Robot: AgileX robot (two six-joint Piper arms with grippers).
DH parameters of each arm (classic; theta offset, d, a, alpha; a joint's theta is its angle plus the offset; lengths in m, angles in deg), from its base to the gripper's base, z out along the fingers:
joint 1: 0 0.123 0 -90
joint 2: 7.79 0 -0.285 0
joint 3: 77.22 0 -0.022 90
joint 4: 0 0.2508 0 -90
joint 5: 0 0 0.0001 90
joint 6: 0 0.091 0 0
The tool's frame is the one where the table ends.
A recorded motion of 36 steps. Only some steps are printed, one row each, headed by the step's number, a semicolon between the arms.
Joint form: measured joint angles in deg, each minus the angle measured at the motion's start. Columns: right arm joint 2, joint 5, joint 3, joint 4, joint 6, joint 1; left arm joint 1, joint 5, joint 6, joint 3, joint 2, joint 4.
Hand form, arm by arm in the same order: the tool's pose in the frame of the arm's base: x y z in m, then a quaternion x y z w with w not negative. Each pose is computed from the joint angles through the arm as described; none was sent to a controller.
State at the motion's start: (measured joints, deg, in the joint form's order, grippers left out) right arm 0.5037 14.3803 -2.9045 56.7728 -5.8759 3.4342; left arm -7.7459 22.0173 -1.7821 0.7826 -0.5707 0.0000
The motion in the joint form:
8: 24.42 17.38 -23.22 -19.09 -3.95 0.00; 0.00 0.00 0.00 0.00 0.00 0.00
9: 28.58 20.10 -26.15 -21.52 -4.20 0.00; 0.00 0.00 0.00 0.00 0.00 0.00
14: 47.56 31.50 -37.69 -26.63 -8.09 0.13; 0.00 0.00 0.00 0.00 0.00 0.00
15: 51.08 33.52 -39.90 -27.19 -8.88 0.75; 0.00 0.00 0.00 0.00 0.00 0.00
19: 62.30 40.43 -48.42 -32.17 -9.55 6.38; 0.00 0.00 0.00 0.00 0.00 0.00
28: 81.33 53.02 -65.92 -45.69 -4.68 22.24; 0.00 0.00 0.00 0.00 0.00 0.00
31: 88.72 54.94 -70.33 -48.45 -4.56 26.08; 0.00 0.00 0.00 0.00 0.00 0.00
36: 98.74 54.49 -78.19 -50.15 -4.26 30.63; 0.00 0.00 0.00 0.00 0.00 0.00
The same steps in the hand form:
8: 0.0862 0.0346 0.2965 0.04830 0.81172 0.26163 0.51993; 0.0518 -0.0070 0.1746 0.04188 0.80401 -0.04926 0.59109
9: 0.0963 0.0356 0.3021 0.03156 0.83286 0.24555 0.49504; 0.0518 -0.0070 0.1746 0.04188 0.80401 -0.04926 0.59109
14: 0.1500 0.0422 0.3108 -0.03589 0.90768 0.20672 0.36345; 0.0518 -0.0070 0.1746 0.04188 0.80401 -0.04926 0.59109
15: 0.1606 0.0452 0.3109 -0.05210 0.91726 0.20488 0.33756; 0.0518 -0.0070 0.1746 0.04188 0.80401 -0.04926 0.59109
19: 0.1931 0.0649 0.3122 -0.13284 0.94025 0.18702 0.25162; 0.0518 -0.0070 0.1746 0.04188 0.80401 -0.04926 0.59109
28: 0.2387 0.1327 0.3082 -0.28274 0.94627 0.10894 0.11295; 0.0518 -0.0070 0.1746 0.04188 0.80401 -0.04926 0.59109
31: 0.2555 0.1588 0.2908 -0.32088 0.94079 0.08279 0.07142; 0.0518 -0.0070 0.1746 0.04188 0.80401 -0.04926 0.59109
36: 0.2806 0.2016 0.2702 -0.35891 0.92915 0.06838 0.05643; 0.0518 -0.0070 0.1746 0.04188 0.80401 -0.04926 0.59109

